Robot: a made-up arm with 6 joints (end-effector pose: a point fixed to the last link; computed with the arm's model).
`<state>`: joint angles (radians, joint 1 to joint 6).
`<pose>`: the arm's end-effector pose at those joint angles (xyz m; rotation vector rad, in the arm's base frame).
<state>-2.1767 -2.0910 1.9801 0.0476 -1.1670 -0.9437</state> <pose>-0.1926 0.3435 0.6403 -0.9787 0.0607 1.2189</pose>
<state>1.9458 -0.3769 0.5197 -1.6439 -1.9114 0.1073</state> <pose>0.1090 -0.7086 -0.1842 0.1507 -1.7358 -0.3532</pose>
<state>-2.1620 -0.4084 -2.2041 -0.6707 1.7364 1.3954</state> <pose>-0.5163 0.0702 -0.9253 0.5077 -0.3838 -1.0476</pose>
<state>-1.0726 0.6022 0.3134 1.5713 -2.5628 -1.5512</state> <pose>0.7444 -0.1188 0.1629 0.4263 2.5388 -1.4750</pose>
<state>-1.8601 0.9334 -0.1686 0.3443 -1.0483 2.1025</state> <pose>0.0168 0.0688 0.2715 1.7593 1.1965 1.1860</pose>
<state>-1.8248 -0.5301 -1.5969 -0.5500 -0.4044 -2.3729</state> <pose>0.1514 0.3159 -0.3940 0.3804 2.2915 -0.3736</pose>
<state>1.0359 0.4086 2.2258 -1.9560 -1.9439 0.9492</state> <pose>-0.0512 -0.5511 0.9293 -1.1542 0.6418 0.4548</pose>
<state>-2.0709 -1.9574 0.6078 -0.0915 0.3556 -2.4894</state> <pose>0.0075 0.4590 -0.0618 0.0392 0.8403 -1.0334</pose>
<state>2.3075 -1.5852 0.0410 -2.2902 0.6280 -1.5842</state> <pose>-0.7209 -0.4836 0.0936 1.7145 -1.2301 -0.2767</pose>
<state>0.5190 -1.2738 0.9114 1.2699 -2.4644 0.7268</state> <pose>-0.0353 0.5797 0.1623 0.7378 -0.7220 -2.0853</pose>
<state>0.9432 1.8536 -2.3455 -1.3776 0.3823 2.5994</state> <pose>0.3400 -0.4899 0.6285 -3.0447 -0.1960 -0.0700</pose>
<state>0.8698 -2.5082 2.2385 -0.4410 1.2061 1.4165</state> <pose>0.3049 -0.8132 0.3807 -1.0256 0.5115 1.0429</pose>
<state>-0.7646 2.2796 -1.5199 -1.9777 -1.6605 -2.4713</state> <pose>0.1660 0.0596 1.0914 -0.0235 0.9209 0.3061</pose>
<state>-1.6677 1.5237 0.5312 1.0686 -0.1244 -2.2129</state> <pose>0.0572 0.0221 0.2005 0.8348 -1.3872 1.8268</pose>
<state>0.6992 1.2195 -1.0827 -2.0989 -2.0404 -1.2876</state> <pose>0.6425 -0.6424 0.6927 -0.0065 -0.3914 1.8809</pose>
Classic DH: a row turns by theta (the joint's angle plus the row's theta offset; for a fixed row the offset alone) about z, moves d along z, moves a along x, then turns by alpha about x. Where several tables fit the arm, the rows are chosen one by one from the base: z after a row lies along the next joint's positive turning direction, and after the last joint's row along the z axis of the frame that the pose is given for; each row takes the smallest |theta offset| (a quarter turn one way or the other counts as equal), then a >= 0, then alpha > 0; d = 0 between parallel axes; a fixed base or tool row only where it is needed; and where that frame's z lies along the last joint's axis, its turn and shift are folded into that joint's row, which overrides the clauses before.
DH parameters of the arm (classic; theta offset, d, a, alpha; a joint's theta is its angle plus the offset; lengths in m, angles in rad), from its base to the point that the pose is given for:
base (fixed): 1.5708 0.1845 0 1.5708
joint 1: 0 -0.0137 -0.0281 1.5708
joint 2: 0.2675 0 0.3394 0
joint 3: -0.2675 -0.2748 -0.0378 -1.5708
joint 4: -1.5708 0.3314 0.0397 -1.5708
joint 5: 0 -0.4003 -0.2219 -1.5708
joint 6: 1.5708 0.2677 0.0931 -1.5708
tool (fixed): 1.5708 -0.0125 0 0

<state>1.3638 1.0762 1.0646 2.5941 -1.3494 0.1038</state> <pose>0.7194 -0.2858 -0.0411 0.1948 0.5705 2.0779</pose>
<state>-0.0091 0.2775 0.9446 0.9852 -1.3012 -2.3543</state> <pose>0.1910 0.1635 0.0460 1.0835 -2.3951 1.0376</pose>
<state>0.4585 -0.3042 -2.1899 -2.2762 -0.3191 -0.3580</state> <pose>-0.2301 -0.2024 0.7688 -0.6141 -2.6620 1.1762</pose>
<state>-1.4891 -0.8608 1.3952 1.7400 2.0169 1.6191</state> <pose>0.4089 -0.1504 0.3210 -1.1699 0.9085 1.3257</pose>
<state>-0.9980 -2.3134 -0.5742 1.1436 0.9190 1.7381</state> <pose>-0.5879 0.2923 -0.1497 -0.2028 -0.5521 -2.3959</pose>
